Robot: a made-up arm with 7 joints. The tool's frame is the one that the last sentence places.
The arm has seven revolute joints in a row. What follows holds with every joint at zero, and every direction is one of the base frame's. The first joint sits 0.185 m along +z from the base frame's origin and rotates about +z. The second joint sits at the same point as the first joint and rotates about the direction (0, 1, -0.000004). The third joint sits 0.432 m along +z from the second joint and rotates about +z. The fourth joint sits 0.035 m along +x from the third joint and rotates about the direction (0, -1, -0.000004). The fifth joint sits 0.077 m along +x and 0.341 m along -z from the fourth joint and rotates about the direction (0, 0.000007, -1). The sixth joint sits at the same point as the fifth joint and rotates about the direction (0, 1, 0.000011). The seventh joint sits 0.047 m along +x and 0.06 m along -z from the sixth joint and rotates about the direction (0, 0.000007, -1). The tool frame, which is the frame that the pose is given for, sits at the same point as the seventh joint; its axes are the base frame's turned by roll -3.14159, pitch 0 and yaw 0 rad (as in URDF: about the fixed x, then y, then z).
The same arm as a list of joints. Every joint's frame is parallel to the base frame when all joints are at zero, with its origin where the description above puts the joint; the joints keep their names.
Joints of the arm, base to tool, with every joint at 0 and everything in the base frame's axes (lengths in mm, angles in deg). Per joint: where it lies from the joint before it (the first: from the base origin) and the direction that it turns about. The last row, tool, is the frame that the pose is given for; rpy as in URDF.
joint 1: axis 0 0 1 xyz 0 0 185
joint 2: axis 0 1 0 xyz 0 0 0
joint 3: axis 0 0 1 xyz 0 0 432
joint 4: axis 0 -1 0 xyz 35 0 0
joint 5: axis 0 0 -1 xyz 77 0 -341
joint 6: axis 0 1 0 xyz 0 0 0
joint 7: axis 0 0 -1 xyz 47 0 -60
tool: xyz 0 0 0 rpy -180 0 0

